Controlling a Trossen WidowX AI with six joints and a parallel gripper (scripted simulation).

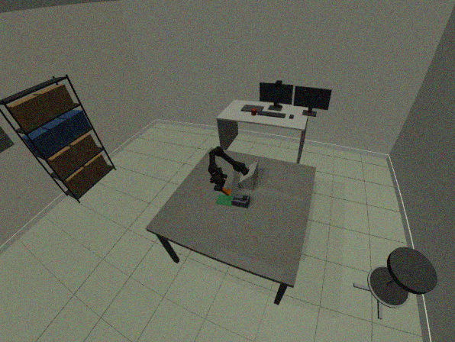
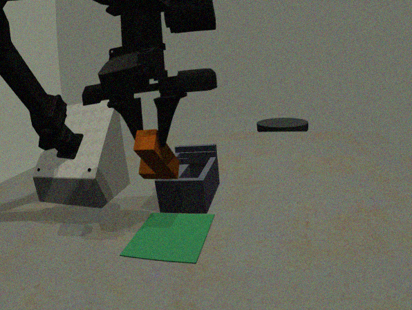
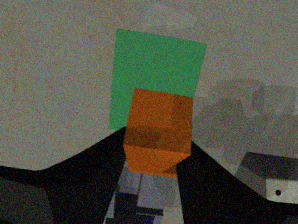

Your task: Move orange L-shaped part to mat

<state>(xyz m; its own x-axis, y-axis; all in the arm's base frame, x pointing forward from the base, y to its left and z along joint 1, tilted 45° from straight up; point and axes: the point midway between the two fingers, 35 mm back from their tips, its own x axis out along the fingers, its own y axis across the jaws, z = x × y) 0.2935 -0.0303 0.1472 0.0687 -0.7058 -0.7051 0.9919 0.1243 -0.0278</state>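
The green mat lies 10 mm to the left of my gripper tip and 160 mm below it. Also, from my gripper tip: orange L-shaped part (20 mm behind, 30 mm to the left, 30 mm below).
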